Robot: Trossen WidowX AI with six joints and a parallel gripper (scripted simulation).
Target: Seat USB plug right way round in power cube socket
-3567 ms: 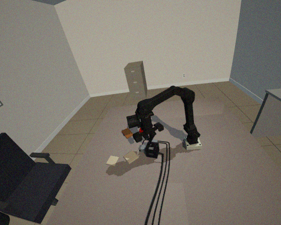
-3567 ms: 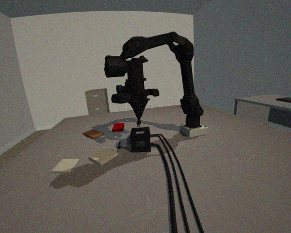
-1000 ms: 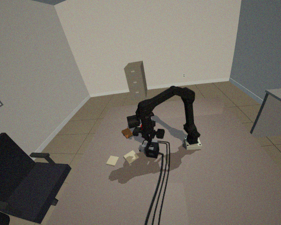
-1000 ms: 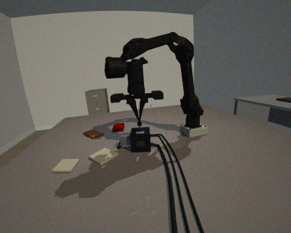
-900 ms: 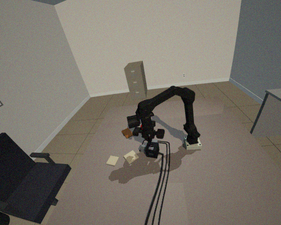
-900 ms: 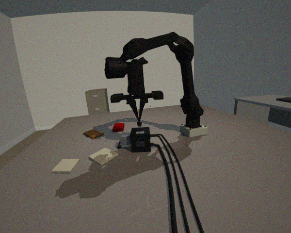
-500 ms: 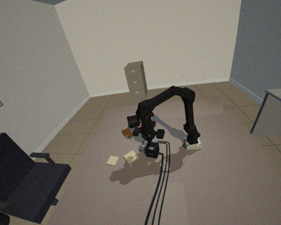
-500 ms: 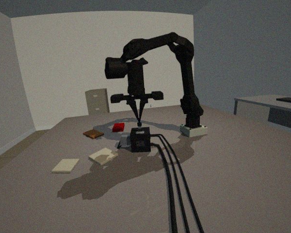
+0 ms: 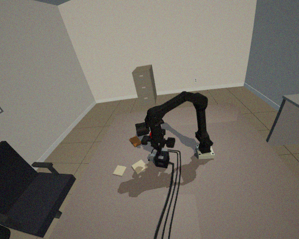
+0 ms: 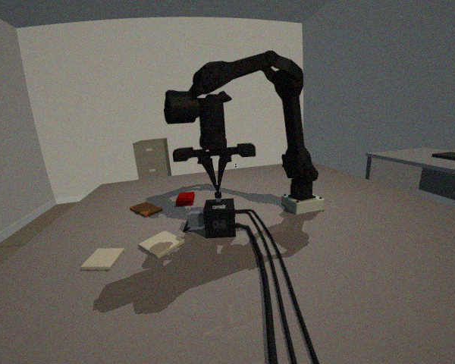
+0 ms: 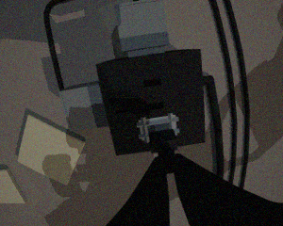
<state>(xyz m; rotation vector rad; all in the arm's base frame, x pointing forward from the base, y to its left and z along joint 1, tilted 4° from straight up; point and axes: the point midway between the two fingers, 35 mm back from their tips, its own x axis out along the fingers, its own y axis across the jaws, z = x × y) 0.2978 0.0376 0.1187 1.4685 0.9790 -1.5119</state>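
The grey USB plug lies 20 mm below my gripper tip. Also, from my gripper tip: red block (40 mm ahead, 290 mm to the right, 120 mm below); then brown pad (190 mm ahead, 270 mm to the right, 120 mm below).
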